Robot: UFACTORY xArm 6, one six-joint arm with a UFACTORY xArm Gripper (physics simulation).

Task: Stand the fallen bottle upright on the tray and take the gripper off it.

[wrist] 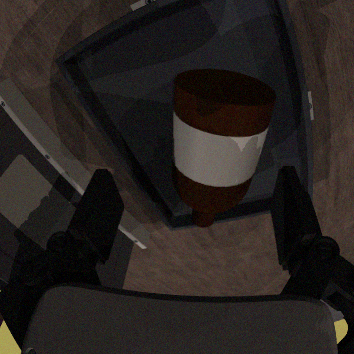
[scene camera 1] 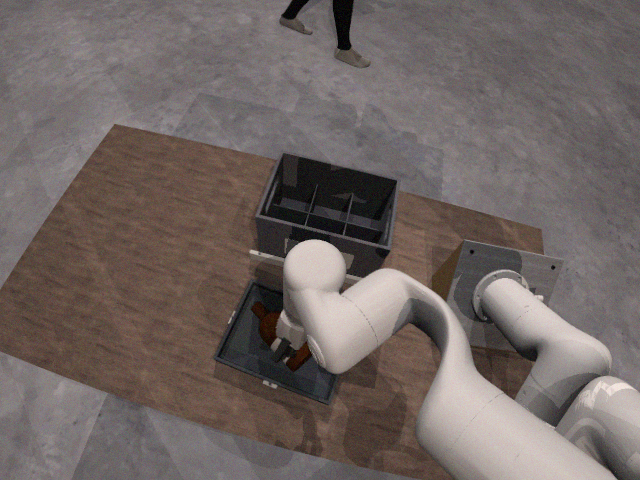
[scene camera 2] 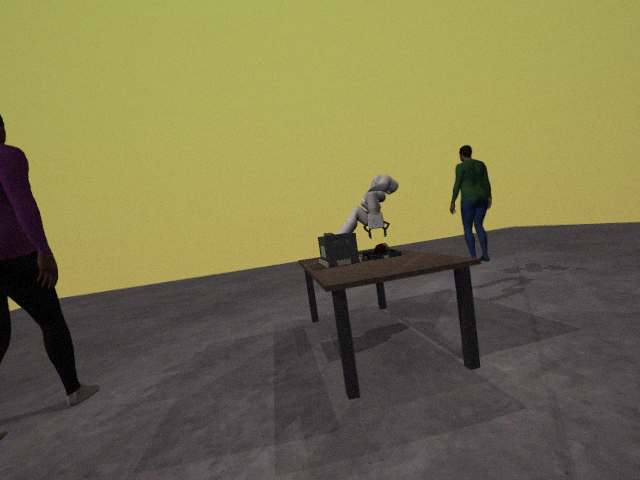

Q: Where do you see a brown bottle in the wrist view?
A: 220, 117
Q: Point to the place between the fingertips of my gripper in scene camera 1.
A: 303, 333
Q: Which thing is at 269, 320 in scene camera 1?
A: A brown bottle.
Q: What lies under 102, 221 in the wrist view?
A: My gripper.
